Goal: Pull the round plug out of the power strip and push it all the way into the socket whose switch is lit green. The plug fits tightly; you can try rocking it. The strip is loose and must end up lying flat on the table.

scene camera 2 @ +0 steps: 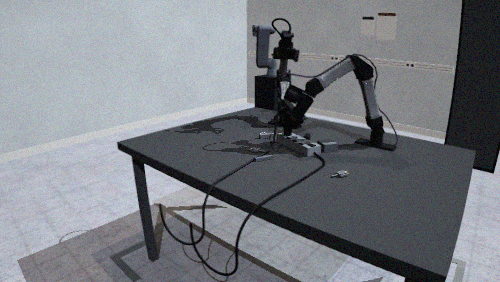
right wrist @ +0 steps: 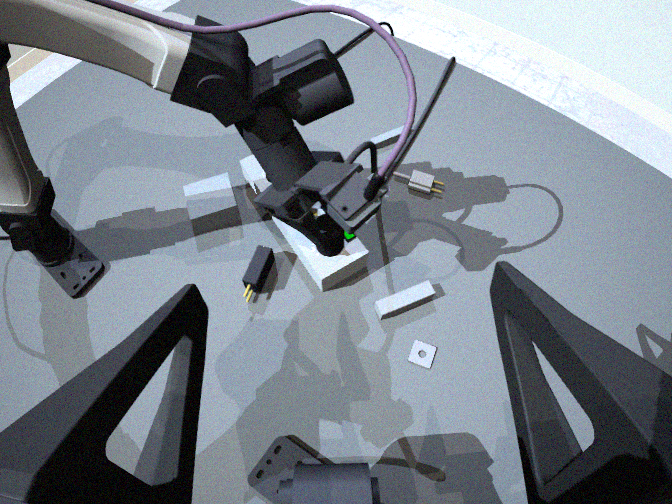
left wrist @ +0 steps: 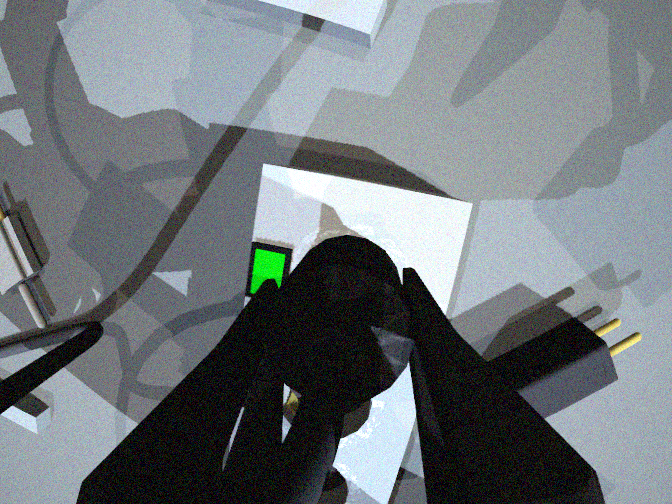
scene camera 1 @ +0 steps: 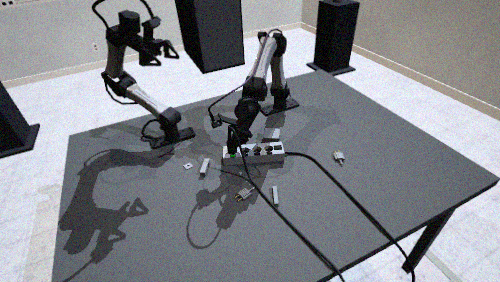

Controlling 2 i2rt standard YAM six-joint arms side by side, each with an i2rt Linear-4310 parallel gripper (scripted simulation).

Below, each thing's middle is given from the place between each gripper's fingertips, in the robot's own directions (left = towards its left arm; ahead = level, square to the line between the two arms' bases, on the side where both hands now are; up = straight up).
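My left hand is 1 cm above the black round plug (left wrist: pixel 344 300). Pale box (right wrist: pixel 210 202), counted from my left hand: 20 cm to the left, 4 cm behind, 5 cm below.
My right hand (scene camera 1: pixel 170 60) is 140 mm to the right of the black round plug, 180 mm short of it and 330 mm above it. Counted from my right hand, the pale box is 340 mm to the left, 140 mm ahead and 380 mm below.
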